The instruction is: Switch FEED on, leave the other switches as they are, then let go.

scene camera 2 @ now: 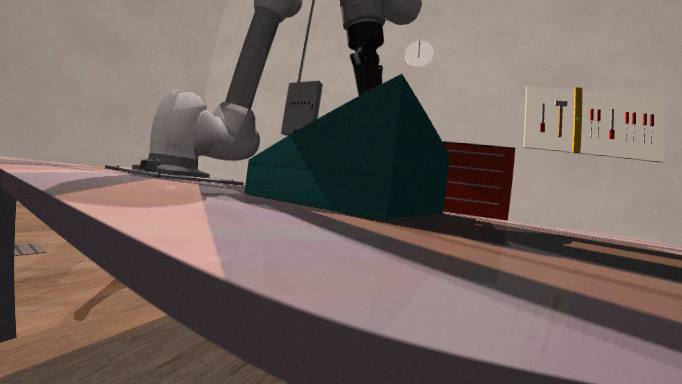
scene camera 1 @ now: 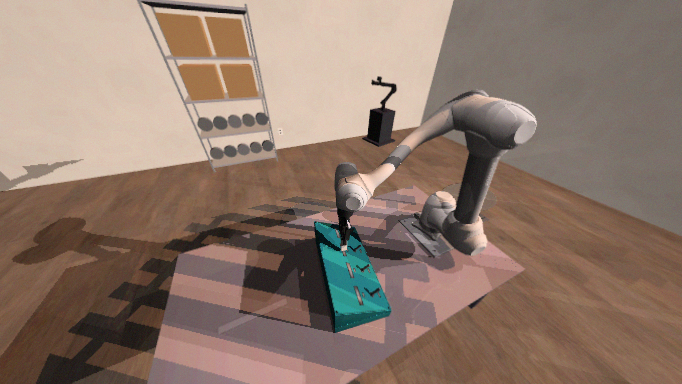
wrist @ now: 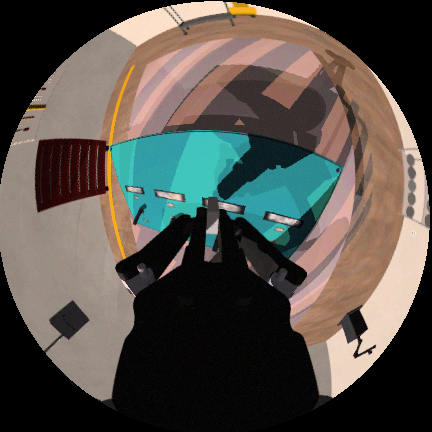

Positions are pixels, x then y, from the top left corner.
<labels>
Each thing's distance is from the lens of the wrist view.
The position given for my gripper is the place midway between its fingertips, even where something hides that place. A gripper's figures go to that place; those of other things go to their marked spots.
my gripper (wrist: 211, 204): 0.22 m
teal sloped switch panel (wrist: 281, 188): 0.21 m
</labels>
